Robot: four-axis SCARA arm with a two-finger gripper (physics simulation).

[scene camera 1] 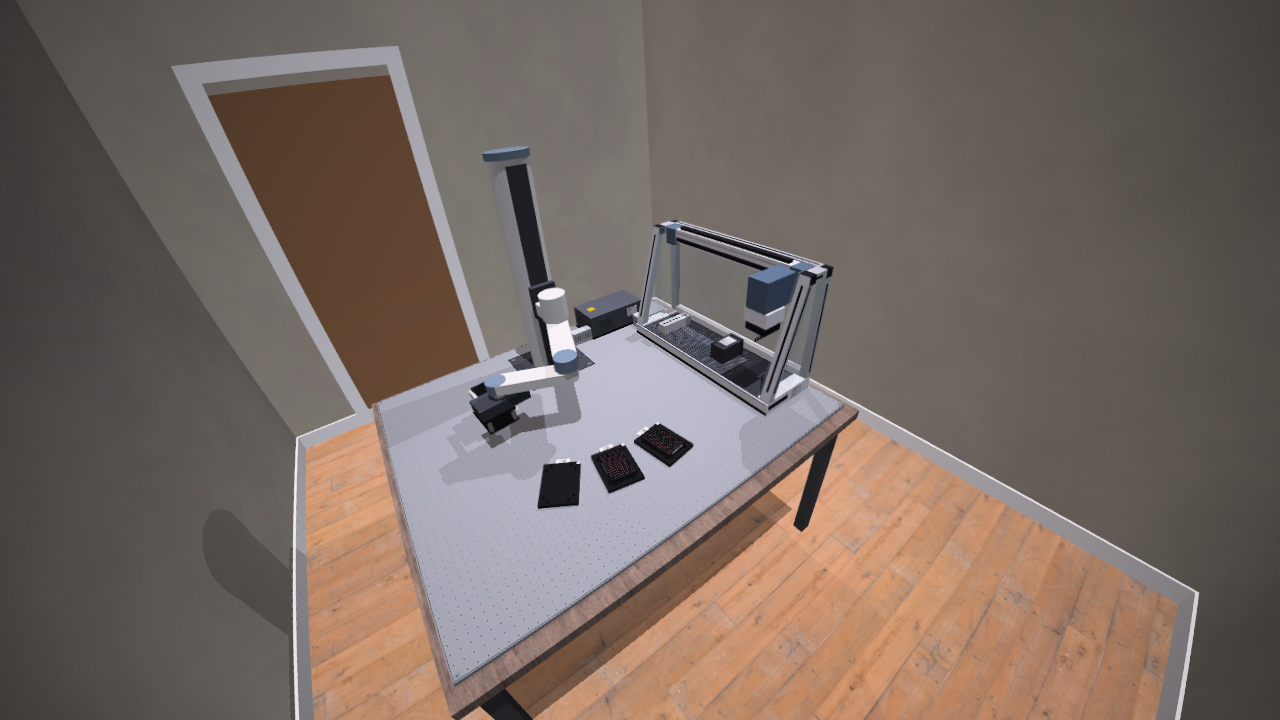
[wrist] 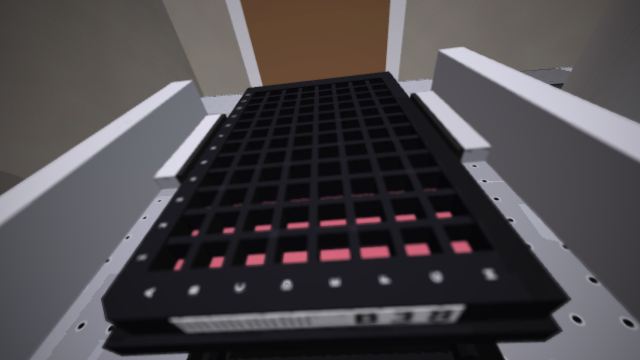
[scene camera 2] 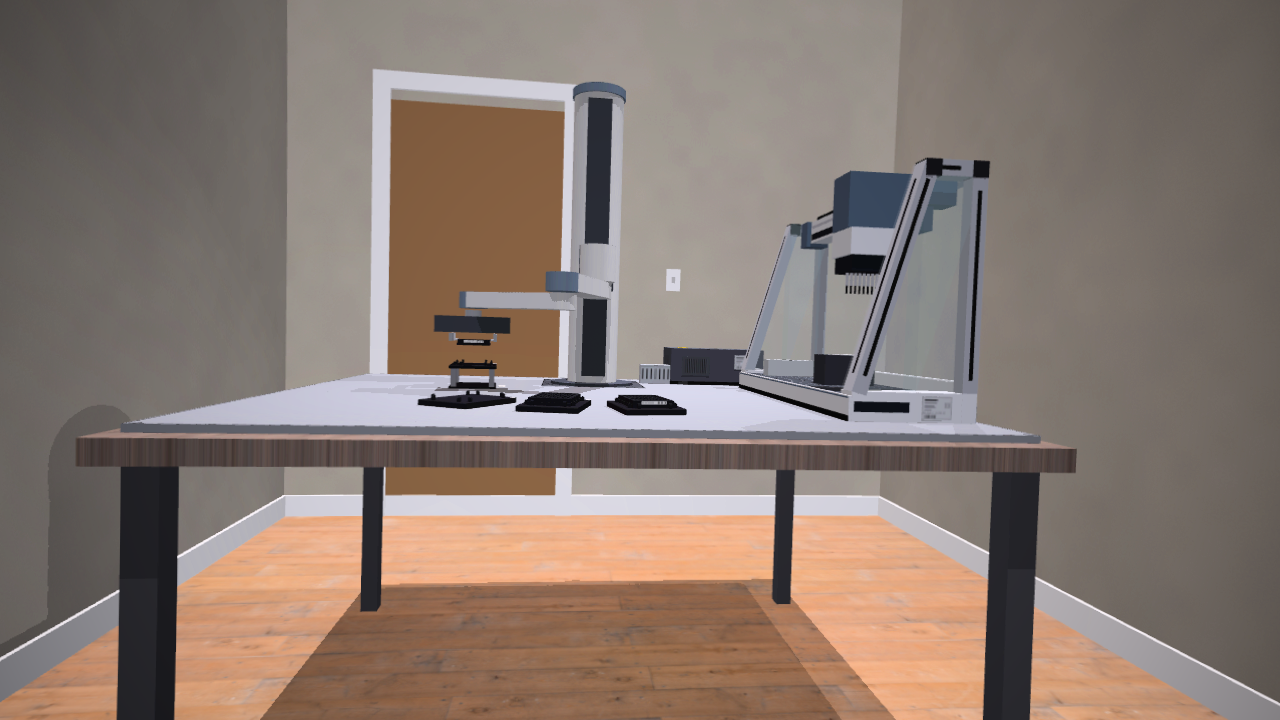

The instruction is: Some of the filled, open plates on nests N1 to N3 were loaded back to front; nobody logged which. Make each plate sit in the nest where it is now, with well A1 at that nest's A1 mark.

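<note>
My gripper [scene camera 1: 499,420] [scene camera 2: 473,339] [wrist: 314,90] is shut on a black plate [scene camera 2: 473,342] [wrist: 330,172] by its long sides. It holds the plate level above a raised stand [scene camera 2: 472,365], with a gap between. In the wrist view the held plate is open, with pink liquid in the wells, letters A to H along the near edge and a blurred barcode label below them. The left nest [scene camera 1: 559,484] [scene camera 2: 466,401] holds no plate. Filled plates sit on the middle nest [scene camera 1: 634,480] and right nest [scene camera 1: 673,460]. Their A1 marks and lettering are too small to read.
A framed pipetting machine [scene camera 1: 702,382] [scene camera 2: 975,295] stands at the right of the table. A dark box [scene camera 1: 608,313] [scene camera 2: 698,367] and a small white rack [scene camera 2: 654,373] are at the back, beside the arm's column [scene camera 1: 517,241] [scene camera 2: 597,179].
</note>
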